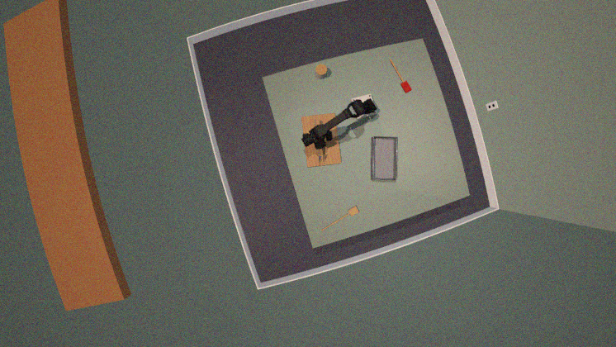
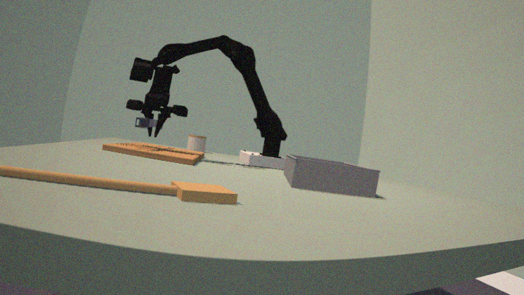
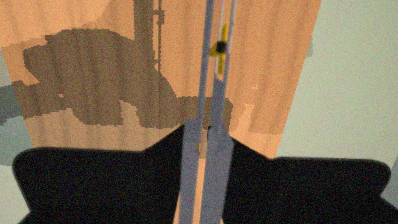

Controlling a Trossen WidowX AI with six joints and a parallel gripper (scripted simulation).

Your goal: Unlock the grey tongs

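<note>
The wooden board lies 1 cm ahead of my gripper tip, 3 cm to the left of it and 4 cm below it. Round my gripper tip: yellow lock piece (5 cm ahead, 1 cm to the right, 4 cm above); then grey roasting tin (24 cm ahead, 43 cm to the left, 2 cm below); then small cork-coloured cylinder (47 cm behind, 15 cm to the left, 1 cm below).
</note>
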